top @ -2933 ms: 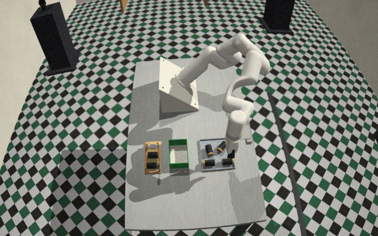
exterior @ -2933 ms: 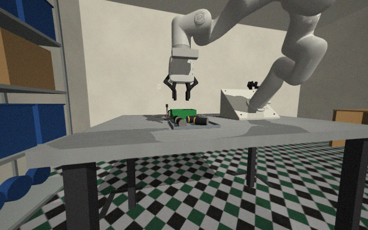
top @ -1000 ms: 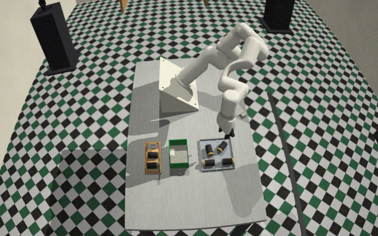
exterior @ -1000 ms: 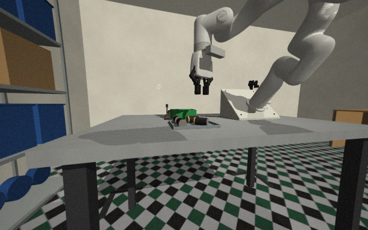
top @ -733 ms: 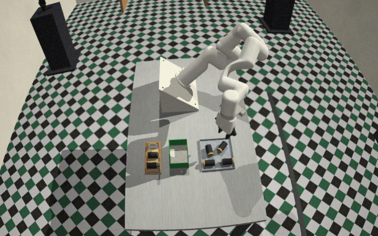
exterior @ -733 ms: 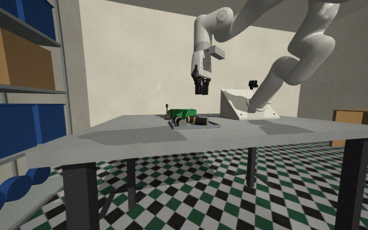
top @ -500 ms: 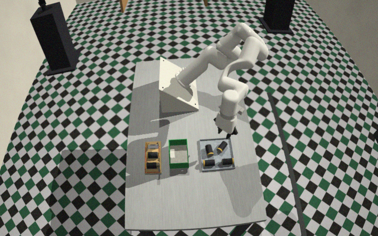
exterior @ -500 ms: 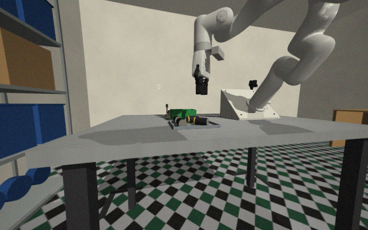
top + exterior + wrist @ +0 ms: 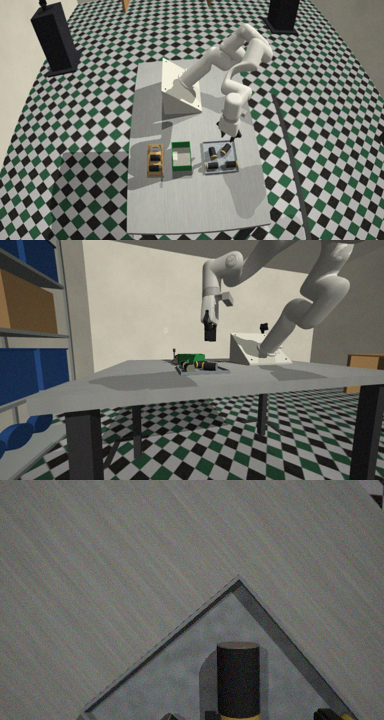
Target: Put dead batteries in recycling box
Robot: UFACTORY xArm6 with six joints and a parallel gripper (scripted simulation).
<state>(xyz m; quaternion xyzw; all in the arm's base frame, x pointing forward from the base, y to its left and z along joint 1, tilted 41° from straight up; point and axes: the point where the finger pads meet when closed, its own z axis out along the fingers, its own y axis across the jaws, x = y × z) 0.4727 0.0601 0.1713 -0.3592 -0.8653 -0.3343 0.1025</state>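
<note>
The grey tray lies 14 cm below my hand, 3 cm to the right of it and 3 cm ahead of it. The rest, counted from my hand: green recycling box (24 cm to the right, 13 cm below, 2 cm ahead).
</note>
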